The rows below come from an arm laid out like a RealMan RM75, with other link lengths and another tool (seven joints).
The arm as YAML. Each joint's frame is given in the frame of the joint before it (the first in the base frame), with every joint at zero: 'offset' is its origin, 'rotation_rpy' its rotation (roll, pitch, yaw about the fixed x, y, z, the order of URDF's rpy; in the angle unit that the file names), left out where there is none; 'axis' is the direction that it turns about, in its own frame. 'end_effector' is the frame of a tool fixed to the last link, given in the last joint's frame.
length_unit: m
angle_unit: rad
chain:
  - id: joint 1
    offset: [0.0, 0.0, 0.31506]
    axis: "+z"
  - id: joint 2
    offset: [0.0, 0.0, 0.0]
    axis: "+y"
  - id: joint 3
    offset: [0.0, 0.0, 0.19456]
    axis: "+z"
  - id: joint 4
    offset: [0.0, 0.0, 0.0]
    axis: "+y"
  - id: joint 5
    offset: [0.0, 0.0, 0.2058]
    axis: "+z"
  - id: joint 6
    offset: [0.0, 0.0, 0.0]
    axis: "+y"
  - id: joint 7
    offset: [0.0, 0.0, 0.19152]
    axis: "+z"
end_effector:
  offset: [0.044, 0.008, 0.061]
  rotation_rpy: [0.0, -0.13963, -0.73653]
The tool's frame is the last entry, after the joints.
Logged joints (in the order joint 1, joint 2, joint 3, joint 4, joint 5, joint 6, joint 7), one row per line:
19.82 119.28 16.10 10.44 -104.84 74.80 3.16
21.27 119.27 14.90 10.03 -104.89 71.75 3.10
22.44 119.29 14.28 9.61 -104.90 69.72 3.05
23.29 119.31 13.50 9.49 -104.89 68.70 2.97
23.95 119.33 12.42 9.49 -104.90 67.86 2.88
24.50 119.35 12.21 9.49 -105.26 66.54 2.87
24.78 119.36 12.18 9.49 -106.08 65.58 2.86
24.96 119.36 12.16 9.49 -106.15 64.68 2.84
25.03 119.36 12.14 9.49 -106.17 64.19 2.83
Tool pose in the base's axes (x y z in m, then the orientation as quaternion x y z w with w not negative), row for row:
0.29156 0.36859 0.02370 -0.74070 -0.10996 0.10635 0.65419
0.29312 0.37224 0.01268 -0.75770 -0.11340 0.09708 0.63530
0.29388 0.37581 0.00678 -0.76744 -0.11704 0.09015 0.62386
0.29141 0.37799 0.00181 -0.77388 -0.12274 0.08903 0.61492
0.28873 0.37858 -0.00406 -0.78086 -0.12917 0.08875 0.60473
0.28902 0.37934 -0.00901 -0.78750 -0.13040 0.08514 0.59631
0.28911 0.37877 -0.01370 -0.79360 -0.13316 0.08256 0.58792
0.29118 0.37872 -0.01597 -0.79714 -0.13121 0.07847 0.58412
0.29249 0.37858 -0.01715 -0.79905 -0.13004 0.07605 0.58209
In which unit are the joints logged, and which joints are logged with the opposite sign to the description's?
The joints are logged in degrees. Opposite sign: joint 6.
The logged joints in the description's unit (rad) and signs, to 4 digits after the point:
0.3459 2.0818 0.2810 0.1822 -1.8298 -1.3055 0.0552
0.3712 2.0817 0.2601 0.1751 -1.8307 -1.2523 0.0541
0.3917 2.0820 0.2492 0.1677 -1.8309 -1.2168 0.0532
0.4065 2.0824 0.2356 0.1656 -1.8307 -1.1990 0.0518
0.4180 2.0827 0.2168 0.1656 -1.8309 -1.1844 0.0503
0.4276 2.0831 0.2131 0.1656 -1.8371 -1.1613 0.0501
0.4325 2.0832 0.2126 0.1656 -1.8514 -1.1446 0.0499
0.4356 2.0832 0.2122 0.1656 -1.8527 -1.1289 0.0496
0.4369 2.0832 0.2119 0.1656 -1.8530 -1.1203 0.0494

